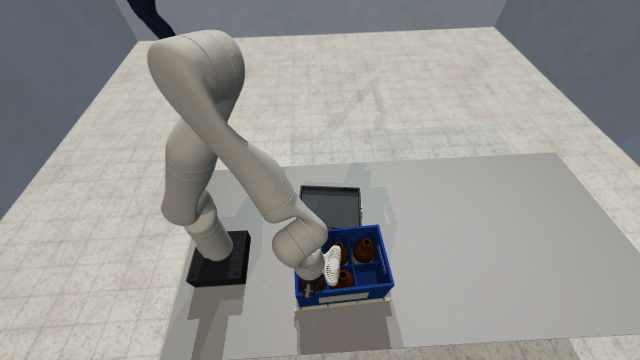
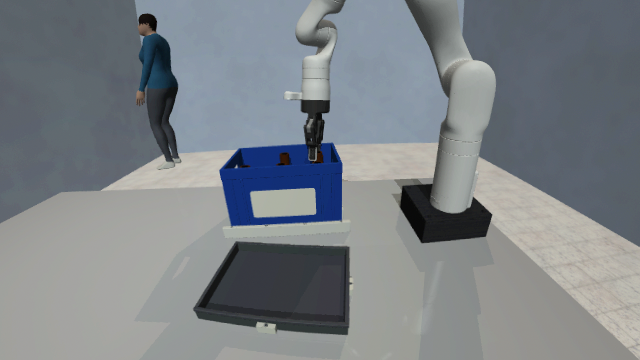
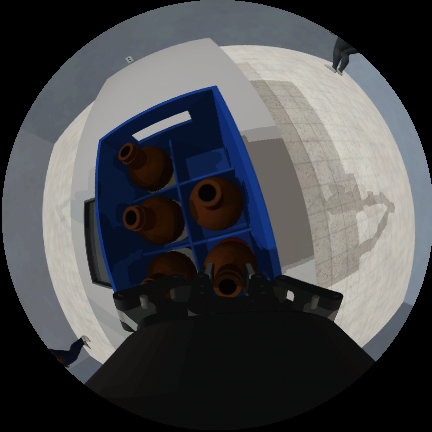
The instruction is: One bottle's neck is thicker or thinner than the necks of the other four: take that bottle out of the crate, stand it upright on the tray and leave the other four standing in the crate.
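Where they show: gripper, fingertip midpoint: [image 2: 314, 159] [image 3: 228, 271]; arm's base, link origin: [image 1: 219, 248] [image 2: 448, 203].
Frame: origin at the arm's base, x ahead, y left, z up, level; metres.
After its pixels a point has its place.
A blue crate [image 1: 344, 297] @[x 0.399, y -0.216, z 0.024 m] [image 2: 237, 196] @[x 0.507, y -0.033, z 0.042 m] [image 3: 241, 149] @[x 0.425, y -0.213, z 0.109 m] stands on the grey table and holds several brown bottles, each in its own compartment. My gripper [image 1: 309, 288] @[x 0.318, y -0.167, z 0.077 m] [image 2: 313, 154] @[x 0.318, y -0.167, z 0.077 m] [image 3: 228, 271] @[x 0.318, y -0.167, z 0.077 m] reaches down into the corner compartment nearest the robot base and is shut on the neck of the brown bottle [image 3: 231, 250] @[x 0.335, y -0.175, z 0.052 m] [image 2: 318, 157] @[x 0.308, y -0.150, z 0.087 m] there. That bottle stands upright inside the crate. The other bottles [image 3: 146, 165] @[x 0.476, y -0.094, z 0.060 m] [image 3: 153, 219] @[x 0.396, y -0.096, z 0.068 m] [image 3: 215, 201] @[x 0.388, y -0.176, z 0.097 m] [image 1: 363, 249] @[x 0.480, y -0.093, z 0.068 m] [image 1: 344, 278] @[x 0.401, y -0.181, z 0.097 m] stand upright too; one [image 3: 171, 264] @[x 0.336, y -0.095, z 0.051 m] is partly hidden by my fingers. The dark tray [image 1: 359, 206] @[x 0.526, y 0.125, z -0.040 m] [image 2: 268, 321] @[x 0.419, y 0.240, z -0.043 m] [image 3: 90, 241] @[x 0.424, y 0.227, z -0.059 m] lies empty beside the crate.
One crate compartment [image 1: 368, 275] @[x 0.503, y -0.140, z -0.058 m] [image 3: 205, 158] @[x 0.512, y -0.170, z -0.058 m] is empty. The arm's black base [image 1: 219, 263] @[x 0.006, y -0.055, z 0.003 m] [image 2: 443, 214] @[x 0.038, y 0.044, z -0.003 m] sits on the table near the crate. A person [image 2: 156, 85] stands on the floor beyond the table.
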